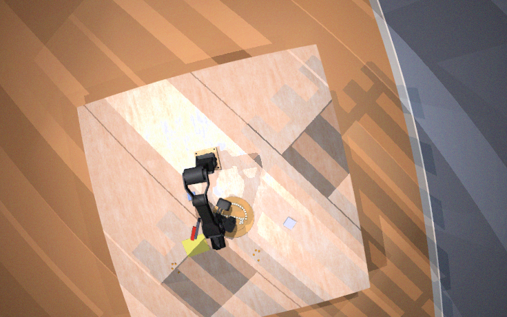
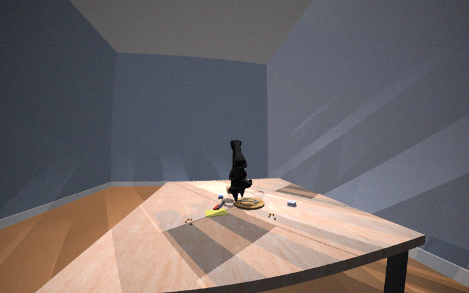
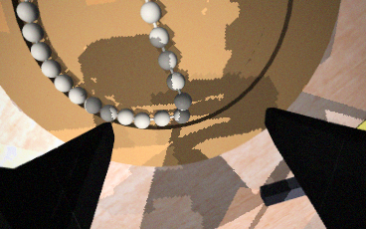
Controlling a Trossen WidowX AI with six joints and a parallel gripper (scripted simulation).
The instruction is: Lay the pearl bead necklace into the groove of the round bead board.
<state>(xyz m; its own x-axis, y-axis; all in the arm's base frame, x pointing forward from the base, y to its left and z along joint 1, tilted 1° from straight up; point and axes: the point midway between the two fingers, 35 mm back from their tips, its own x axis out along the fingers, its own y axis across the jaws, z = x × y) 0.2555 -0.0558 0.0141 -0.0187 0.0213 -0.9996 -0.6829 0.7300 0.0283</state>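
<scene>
My gripper tip is now 50 mm to the right of the round bead board, 40 mm short of it and 10 mm above it. From my gripper tip the other things lie so: blue block: 130 mm behind, 90 mm to the right, 10 mm below; yellow note: 180 mm to the right, 100 mm ahead, 20 mm below; red marker: 150 mm to the right, 30 mm ahead, 20 mm below.
</scene>
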